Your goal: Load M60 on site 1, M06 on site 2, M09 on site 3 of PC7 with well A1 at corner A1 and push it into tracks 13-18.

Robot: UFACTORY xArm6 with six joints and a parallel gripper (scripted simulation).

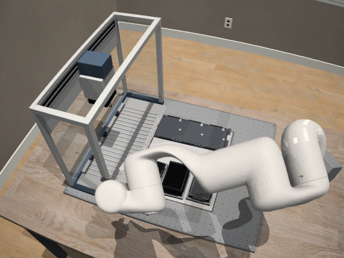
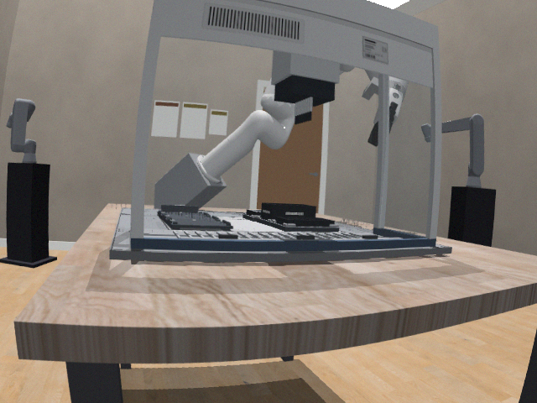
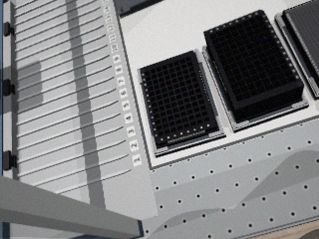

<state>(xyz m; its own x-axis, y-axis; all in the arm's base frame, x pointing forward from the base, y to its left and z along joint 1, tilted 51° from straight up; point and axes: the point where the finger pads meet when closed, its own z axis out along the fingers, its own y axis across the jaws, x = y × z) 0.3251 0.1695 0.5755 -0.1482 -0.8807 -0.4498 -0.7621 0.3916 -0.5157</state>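
My hand is 26 cm above the nest S2, 25 cm to the left of it and 1 cm short of it. From my hand the other things lie so: plate carrier PC7 (49 cm to the right, 25 cm below, 11 cm ahead).
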